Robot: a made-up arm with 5 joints.
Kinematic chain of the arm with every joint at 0, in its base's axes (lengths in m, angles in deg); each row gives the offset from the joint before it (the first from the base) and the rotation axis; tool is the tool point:
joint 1: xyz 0 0 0.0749 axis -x
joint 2: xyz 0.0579 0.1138 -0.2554 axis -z
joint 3: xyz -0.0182 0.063 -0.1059 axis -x
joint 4: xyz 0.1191 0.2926 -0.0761 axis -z
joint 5: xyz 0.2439 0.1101 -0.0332 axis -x
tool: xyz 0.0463 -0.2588 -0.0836
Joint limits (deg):
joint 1: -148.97..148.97
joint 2: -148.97..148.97
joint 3: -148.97..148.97
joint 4: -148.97..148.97
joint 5: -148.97..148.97
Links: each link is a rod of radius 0.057 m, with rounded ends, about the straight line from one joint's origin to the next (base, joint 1, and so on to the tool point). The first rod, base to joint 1, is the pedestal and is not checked.
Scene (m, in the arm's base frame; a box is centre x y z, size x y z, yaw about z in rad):
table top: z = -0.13
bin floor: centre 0 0.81 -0.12 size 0.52 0.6 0.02 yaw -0.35
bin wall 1: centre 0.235 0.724 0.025 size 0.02 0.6 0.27 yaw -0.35
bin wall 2: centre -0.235 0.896 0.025 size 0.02 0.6 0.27 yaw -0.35
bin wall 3: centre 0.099 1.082 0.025 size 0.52 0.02 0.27 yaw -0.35
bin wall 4: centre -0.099 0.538 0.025 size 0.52 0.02 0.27 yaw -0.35
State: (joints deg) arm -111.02 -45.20 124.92 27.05 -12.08
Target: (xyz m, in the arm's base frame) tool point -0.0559 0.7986 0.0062
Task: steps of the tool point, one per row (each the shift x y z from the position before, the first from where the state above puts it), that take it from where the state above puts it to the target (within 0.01 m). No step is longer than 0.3 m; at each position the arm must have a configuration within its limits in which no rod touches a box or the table.
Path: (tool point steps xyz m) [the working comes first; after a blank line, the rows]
Joints at the target: -119.86 45.43 113.69 -26.08 -65.49
Straight joint move there: touches bin floor, bin wall 1.

1: 0.0770 0.0430 -0.0122
2: 0.0497 0.0937 -0.0417
3: -0.0187 0.1363 -0.0465
4: -0.1120 0.1432 -0.0153
5: -0.1984 0.0935 0.0430
6: -0.2408 -0.0128 0.1013
7: 0.0495 0.0327 -0.1160
8: 0.0114 0.0077 -0.1058
9: -0.0198 0.0079 -0.0809
10: -0.0302 0.0288 -0.0529
11: -0.0123 0.0567 -0.0326

